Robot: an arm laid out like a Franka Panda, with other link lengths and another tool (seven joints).
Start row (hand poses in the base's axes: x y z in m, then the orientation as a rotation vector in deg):
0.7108 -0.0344 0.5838 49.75 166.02 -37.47
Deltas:
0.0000 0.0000 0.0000 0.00 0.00 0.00
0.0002 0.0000 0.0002 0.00 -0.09 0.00
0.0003 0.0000 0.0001 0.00 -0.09 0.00
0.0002 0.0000 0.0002 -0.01 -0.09 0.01
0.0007 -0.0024 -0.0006 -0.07 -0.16 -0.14
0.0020 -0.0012 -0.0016 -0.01 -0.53 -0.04
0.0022 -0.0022 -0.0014 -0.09 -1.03 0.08
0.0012 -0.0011 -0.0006 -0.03 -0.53 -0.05
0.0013 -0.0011 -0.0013 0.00 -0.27 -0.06
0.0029 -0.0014 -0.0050 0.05 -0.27 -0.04
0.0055 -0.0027 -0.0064 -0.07 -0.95 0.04
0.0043 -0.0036 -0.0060 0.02 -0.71 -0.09
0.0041 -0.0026 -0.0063 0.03 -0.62 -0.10
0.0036 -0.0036 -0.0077 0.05 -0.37 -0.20
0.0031 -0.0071 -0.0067 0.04 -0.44 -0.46
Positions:
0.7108 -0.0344 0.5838 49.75 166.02 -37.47
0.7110 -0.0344 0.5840 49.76 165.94 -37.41
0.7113 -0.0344 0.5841 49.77 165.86 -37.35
0.7115 -0.0344 0.5843 49.76 165.78 -37.31
0.7122 -0.0368 0.5837 49.97 165.56 -37.32
0.7142 -0.0380 0.5821 50.07 165.08 -37.01
0.7164 -0.0402 0.5807 50.01 164.14 -36.49
0.7176 -0.0413 0.5801 50.12 163.64 -36.21
0.7189 -0.0424 0.5788 50.23 163.39 -36.05
0.7218 -0.0438 0.5738 50.31 163.17 -35.82
0.7273 -0.0465 0.5674 50.30 162.30 -35.33
0.7316 -0.0501 0.5614 50.48 161.66 -34.88
0.7357 -0.0527 0.5551 50.67 161.10 -34.47
0.7393 -0.0563 0.5474 50.99 160.74 -34.20
0.7424 -0.0634 0.5407 51.69 160.24 -33.94

